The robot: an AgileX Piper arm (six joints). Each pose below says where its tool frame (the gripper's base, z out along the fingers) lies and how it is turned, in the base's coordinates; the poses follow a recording.
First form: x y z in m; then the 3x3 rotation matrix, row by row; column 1 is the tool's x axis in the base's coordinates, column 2 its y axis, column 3 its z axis. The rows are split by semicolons.
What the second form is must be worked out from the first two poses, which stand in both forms.
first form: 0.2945 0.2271 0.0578; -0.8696 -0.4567 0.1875; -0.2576 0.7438 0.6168; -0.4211 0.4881 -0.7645
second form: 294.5 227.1 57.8; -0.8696 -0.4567 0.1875; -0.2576 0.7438 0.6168; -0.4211 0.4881 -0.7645
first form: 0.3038 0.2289 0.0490; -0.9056 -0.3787 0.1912; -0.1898 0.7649 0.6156; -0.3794 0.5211 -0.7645
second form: 303.8 228.9 49.0; -0.9056 -0.3787 0.1912; -0.1898 0.7649 0.6156; -0.3794 0.5211 -0.7645
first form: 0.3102 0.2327 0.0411; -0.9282 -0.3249 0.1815; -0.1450 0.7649 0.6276; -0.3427 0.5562 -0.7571
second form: 310.2 232.7 41.1; -0.9282 -0.3249 0.1815; -0.1450 0.7649 0.6276; -0.3427 0.5562 -0.7571
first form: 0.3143 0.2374 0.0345; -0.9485 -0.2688 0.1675; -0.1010 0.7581 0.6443; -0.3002 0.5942 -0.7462
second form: 314.3 237.4 34.5; -0.9485 -0.2688 0.1675; -0.1010 0.7581 0.6443; -0.3002 0.5942 -0.7462
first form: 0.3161 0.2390 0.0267; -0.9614 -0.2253 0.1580; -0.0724 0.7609 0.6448; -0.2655 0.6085 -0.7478
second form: 316.1 239.0 26.7; -0.9614 -0.2253 0.1580; -0.0724 0.7609 0.6448; -0.2655 0.6085 -0.7478
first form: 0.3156 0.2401 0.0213; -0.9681 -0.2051 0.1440; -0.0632 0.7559 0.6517; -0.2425 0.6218 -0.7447
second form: 315.6 240.1 21.3; -0.9681 -0.2051 0.1440; -0.0632 0.7559 0.6517; -0.2425 0.6218 -0.7447
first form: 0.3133 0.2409 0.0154; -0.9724 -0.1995 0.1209; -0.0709 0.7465 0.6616; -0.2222 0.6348 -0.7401
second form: 313.3 240.9 15.4; -0.9724 -0.1995 0.1209; -0.0709 0.7465 0.6616; -0.2222 0.6348 -0.7401
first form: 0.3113 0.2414 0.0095; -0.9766 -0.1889 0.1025; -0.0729 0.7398 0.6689; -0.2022 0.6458 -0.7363
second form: 311.3 241.4 9.5; -0.9766 -0.1889 0.1025; -0.0729 0.7398 0.6689; -0.2022 0.6458 -0.7363
